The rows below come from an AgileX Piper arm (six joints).
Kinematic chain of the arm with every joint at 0, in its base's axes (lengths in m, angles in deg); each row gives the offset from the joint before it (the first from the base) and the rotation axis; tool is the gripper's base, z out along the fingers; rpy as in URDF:
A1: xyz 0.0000 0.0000 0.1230 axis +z
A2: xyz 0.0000 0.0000 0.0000 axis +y
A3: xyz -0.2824 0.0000 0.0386 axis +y
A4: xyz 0.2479 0.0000 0.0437 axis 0.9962 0 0.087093
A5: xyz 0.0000 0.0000 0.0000 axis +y
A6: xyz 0.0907 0.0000 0.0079 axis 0.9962 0 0.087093
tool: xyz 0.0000 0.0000 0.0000 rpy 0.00 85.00 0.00
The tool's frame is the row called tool.
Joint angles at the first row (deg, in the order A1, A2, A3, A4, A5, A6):
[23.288, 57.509, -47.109, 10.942, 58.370, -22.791]
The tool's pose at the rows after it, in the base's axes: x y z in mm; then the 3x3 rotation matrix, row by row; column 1 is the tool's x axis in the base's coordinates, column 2 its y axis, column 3 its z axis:
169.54 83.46 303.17; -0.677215 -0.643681 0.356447; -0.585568 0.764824 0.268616; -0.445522 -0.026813 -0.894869
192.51 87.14 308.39; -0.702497 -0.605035 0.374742; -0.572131 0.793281 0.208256; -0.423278 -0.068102 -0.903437
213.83 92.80 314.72; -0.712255 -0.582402 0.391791; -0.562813 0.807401 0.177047; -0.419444 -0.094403 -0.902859
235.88 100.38 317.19; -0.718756 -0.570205 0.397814; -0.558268 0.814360 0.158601; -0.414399 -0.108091 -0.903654
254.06 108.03 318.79; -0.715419 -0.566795 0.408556; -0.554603 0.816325 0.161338; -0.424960 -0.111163 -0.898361
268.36 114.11 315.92; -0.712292 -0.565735 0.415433; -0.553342 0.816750 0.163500; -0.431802 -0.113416 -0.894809
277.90 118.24 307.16; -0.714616 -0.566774 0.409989; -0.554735 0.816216 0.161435; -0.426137 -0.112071 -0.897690
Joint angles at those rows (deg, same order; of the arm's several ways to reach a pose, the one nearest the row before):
[23.287, 61.160, -50.176, 7.138, 58.363, -19.522]
[23.290, 66.089, -54.691, 2.902, 58.361, -15.882]
[23.288, 70.542, -59.362, 0.519, 58.361, -13.886]
[23.289, 75.318, -63.844, -0.783, 58.179, -12.803]
[23.288, 79.100, -67.507, -0.908, 57.364, -12.607]
[23.288, 82.120, -69.704, -0.972, 56.083, -12.559]
[23.287, 84.414, -70.108, -0.972, 54.565, -12.560]

